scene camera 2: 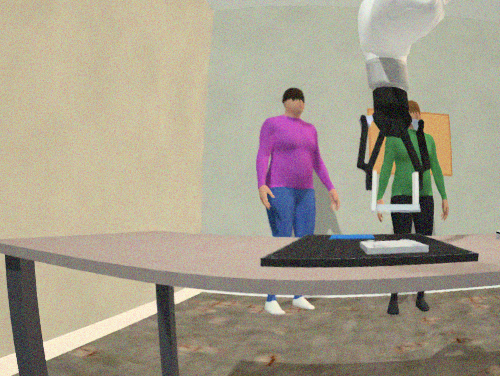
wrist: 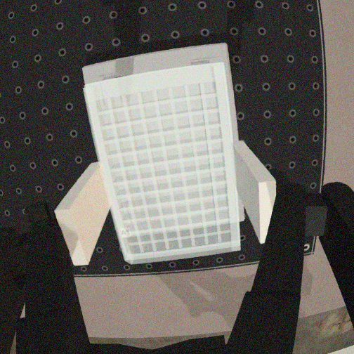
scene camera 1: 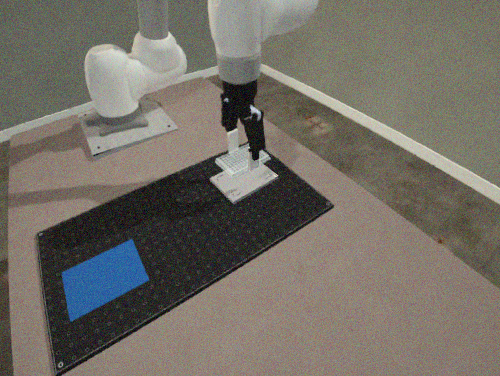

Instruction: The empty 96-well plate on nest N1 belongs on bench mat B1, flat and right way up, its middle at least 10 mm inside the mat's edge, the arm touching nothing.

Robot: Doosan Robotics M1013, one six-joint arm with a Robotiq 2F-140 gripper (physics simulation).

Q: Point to a grey nest N1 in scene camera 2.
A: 390,247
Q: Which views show my gripper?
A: Scene camera 2, the wrist view and scene camera 1: all of them.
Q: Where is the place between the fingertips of my gripper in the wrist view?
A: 168,173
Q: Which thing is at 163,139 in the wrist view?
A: A white 96-well plate.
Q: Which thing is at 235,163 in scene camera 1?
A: A white 96-well plate.
